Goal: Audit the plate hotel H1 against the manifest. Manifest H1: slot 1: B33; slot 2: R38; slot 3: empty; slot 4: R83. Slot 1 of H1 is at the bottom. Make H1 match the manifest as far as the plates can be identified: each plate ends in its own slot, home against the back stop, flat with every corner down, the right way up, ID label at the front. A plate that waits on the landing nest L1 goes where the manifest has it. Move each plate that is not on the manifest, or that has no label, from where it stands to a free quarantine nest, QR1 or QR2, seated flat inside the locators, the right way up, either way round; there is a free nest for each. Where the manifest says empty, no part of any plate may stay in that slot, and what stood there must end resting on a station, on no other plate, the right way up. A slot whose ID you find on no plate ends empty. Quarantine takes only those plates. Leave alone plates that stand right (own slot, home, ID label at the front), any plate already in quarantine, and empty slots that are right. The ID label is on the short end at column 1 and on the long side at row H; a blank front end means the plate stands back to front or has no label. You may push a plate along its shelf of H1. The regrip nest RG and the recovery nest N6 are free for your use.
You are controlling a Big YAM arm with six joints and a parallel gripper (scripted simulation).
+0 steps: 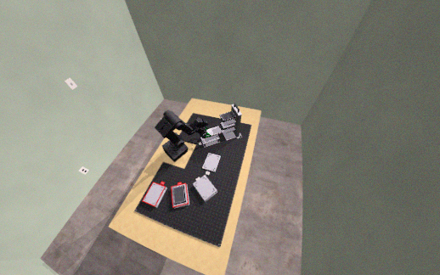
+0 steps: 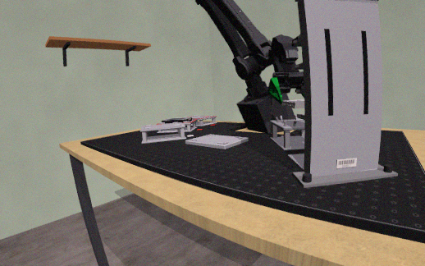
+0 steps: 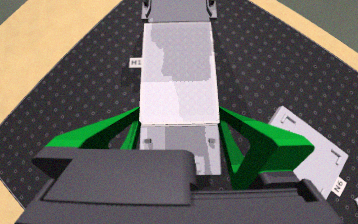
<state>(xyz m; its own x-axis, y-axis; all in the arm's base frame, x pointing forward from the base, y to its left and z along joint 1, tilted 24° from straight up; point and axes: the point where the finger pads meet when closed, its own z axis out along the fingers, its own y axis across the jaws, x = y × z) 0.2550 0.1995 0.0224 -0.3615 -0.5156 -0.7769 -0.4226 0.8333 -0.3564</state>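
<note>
The pale plate lies 5 cm ahead of my hand, 3 cm to the left of it and 1 cm below it. Round my hand: dark plate (17 cm ahead, 9 cm to the left, 3 cm above); H1 tag (15 cm to the left, 12 cm below, 8 cm ahead); grey back panel (24 cm ahead, 12 cm to the left, 3 cm above).
</note>
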